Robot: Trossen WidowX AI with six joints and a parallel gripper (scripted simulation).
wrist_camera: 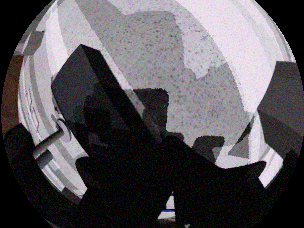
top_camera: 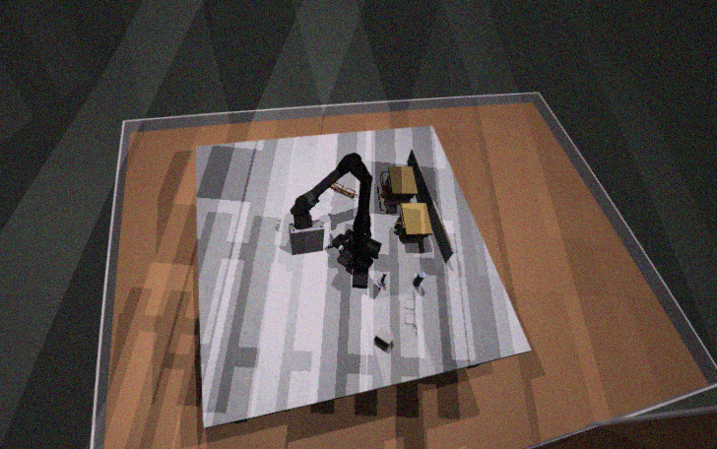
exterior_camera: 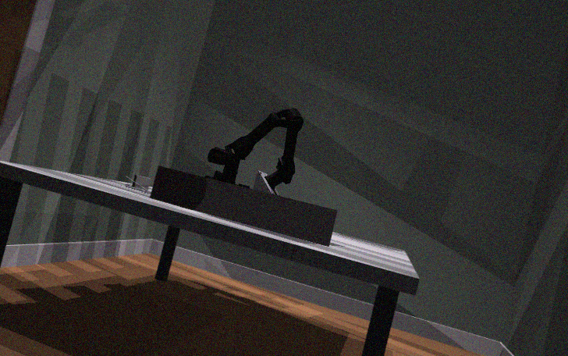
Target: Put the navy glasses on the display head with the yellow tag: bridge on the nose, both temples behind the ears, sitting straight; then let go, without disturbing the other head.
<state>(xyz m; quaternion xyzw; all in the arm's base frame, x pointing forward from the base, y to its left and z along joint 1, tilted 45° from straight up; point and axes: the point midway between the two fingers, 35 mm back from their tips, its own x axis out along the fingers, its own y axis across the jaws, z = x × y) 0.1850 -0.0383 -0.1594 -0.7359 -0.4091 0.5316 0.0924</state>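
Now: the dark block 50 mm to the right of my gripper tip and 30 mm ahead of it. Also, from my gripper tip: long panel 450 mm ahead, 180 mm to the left, 30 mm above; then display head 310 mm ahead, 90 mm to the left, 40 mm above.
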